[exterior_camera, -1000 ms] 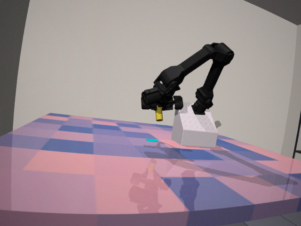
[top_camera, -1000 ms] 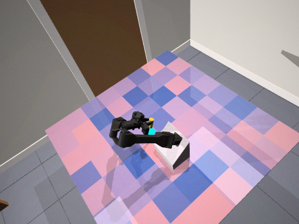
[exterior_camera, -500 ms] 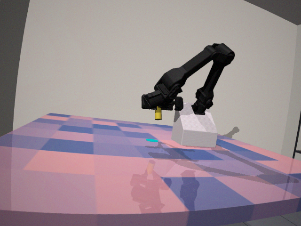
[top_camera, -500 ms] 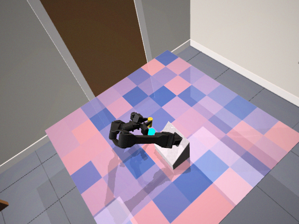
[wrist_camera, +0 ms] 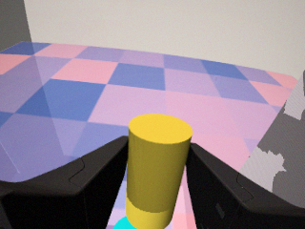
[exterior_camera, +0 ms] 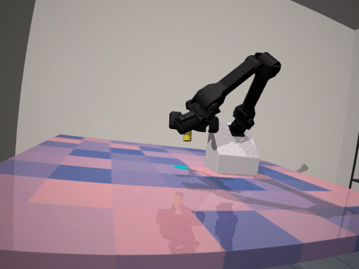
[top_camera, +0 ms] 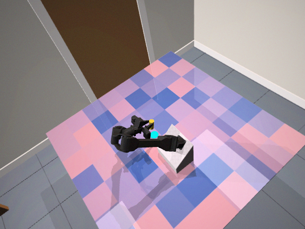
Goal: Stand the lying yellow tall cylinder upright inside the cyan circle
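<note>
The cyan circle lies 16 cm below my gripper tip. Also, from my gripper tip: yellow tall cylinder (2 cm below).
</note>
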